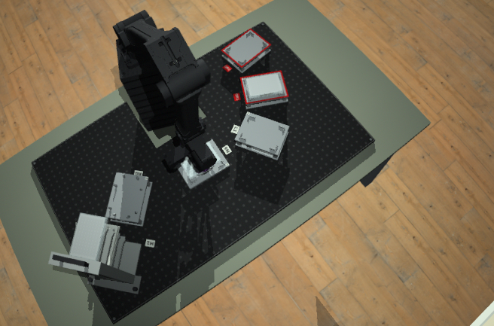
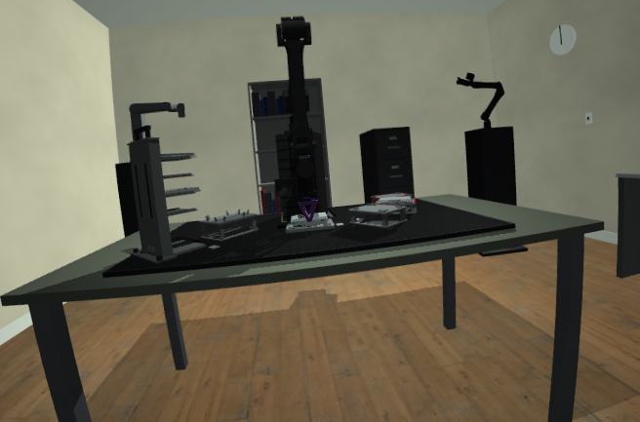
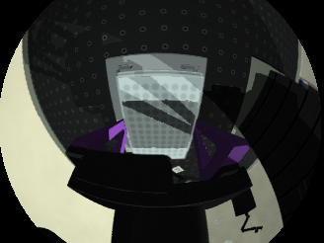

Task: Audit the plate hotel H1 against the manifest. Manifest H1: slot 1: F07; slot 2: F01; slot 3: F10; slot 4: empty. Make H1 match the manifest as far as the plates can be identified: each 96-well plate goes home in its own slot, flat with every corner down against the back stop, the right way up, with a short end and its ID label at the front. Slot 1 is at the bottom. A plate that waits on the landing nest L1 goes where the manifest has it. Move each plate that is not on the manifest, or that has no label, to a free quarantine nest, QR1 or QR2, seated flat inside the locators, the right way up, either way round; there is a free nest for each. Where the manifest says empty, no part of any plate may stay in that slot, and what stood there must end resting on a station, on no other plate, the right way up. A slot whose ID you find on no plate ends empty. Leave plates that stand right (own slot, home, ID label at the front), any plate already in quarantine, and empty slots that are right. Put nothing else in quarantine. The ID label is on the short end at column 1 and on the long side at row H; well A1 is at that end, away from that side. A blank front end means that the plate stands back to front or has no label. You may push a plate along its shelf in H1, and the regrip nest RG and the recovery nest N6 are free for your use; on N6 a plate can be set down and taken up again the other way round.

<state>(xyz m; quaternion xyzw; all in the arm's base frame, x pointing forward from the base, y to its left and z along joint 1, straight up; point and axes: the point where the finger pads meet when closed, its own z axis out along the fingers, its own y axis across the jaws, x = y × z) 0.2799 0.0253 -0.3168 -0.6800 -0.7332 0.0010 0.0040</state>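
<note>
Right now my hand is 30 mm above the recovery nest N6. Round my hand: N6 tag (110 mm to the left, 40 mm below); then landing nest L1 (20 mm ahead, 240 mm to the left, 10 mm above); then regrip nest RG (10 mm ahead, 280 mm to the right, 20 mm above).
</note>
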